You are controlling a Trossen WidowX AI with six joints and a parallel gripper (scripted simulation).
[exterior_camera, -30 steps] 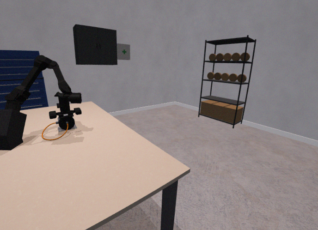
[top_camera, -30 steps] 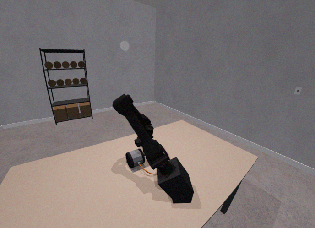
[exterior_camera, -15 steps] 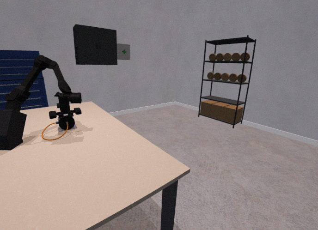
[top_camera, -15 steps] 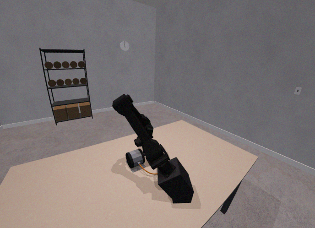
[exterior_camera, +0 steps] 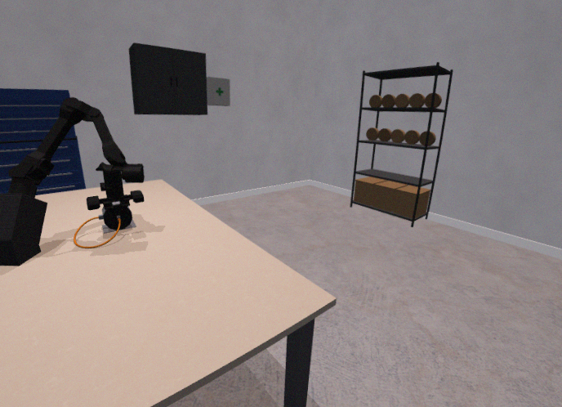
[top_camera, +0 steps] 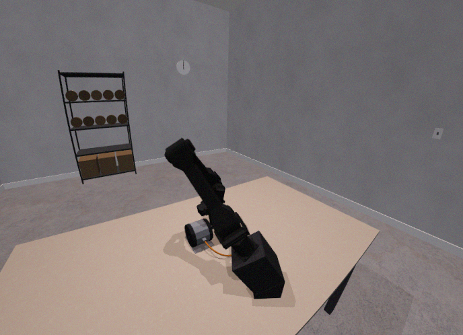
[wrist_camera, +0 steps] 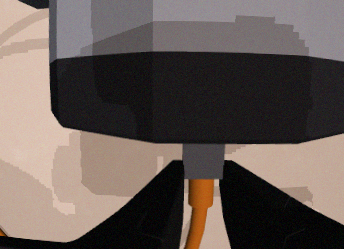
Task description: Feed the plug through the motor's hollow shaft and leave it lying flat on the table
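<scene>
Now: the dark grey plug 3 cm below my hand and 2 cm to the left of it.
</scene>
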